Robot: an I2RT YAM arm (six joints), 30 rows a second.
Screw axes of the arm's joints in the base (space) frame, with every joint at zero. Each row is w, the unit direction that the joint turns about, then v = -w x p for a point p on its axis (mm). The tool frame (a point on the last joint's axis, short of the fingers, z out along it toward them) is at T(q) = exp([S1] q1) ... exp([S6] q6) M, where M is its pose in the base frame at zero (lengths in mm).
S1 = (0, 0, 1, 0, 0, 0)
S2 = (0, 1, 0, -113.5, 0, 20)
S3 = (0, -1, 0, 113.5, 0, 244)
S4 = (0, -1, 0, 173.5, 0, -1)
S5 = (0, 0, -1, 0, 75, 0)
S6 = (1, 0, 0, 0, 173.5, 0)
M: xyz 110.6 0 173.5 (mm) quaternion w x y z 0.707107 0 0.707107 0
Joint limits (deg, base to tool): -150..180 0..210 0..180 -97..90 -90..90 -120..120
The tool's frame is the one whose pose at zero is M.
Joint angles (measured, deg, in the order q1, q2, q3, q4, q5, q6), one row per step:
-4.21 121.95 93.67 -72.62 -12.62 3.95
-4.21 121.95 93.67 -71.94 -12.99 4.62
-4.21 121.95 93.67 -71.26 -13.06 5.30
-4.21 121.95 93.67 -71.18 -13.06 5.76
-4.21 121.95 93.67 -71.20 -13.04 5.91
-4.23 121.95 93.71 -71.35 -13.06 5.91
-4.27 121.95 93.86 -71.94 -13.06 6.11
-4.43 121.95 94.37 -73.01 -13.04 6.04
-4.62 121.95 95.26 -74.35 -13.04 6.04
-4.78 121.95 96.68 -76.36 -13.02 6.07
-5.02 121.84 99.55 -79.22 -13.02 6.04
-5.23 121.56 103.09 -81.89 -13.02 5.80
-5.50 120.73 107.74 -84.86 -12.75 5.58
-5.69 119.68 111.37 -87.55 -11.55 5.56
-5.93 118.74 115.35 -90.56 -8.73 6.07
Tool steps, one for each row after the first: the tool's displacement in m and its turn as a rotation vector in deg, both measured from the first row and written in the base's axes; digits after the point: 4 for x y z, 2 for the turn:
0.0013 0.0001 -0.0002 0.20 -0.55 -0.71
0.0026 0.0001 -0.0004 0.12 -1.07 -1.37
0.0027 0.0001 -0.0004 0.04 -1.04 -1.81
0.0027 0.0001 -0.0004 0.00 -0.99 -1.96
0.0025 -0.0001 -0.0002 0.03 -0.88 -1.98
0.0018 -0.0003 0.0006 0.02 -0.39 -2.21
0.0013 -0.0013 0.0029 0.04 0.15 -2.30
0.0013 -0.0026 0.0069 0.07 0.60 -2.49
0.0014 -0.0037 0.0132 0.08 1.20 -2.68
0.0034 -0.0055 0.0264 0.08 1.07 -2.89
0.0063 -0.0072 0.0433 0.05 -0.13 -2.87
0.0084 -0.0094 0.0686 -0.36 -2.67 -2.88
0.0066 -0.0113 0.0910 -1.69 -4.57 -2.88
0.0032 -0.0143 0.1140 -4.69 -6.16 -3.28

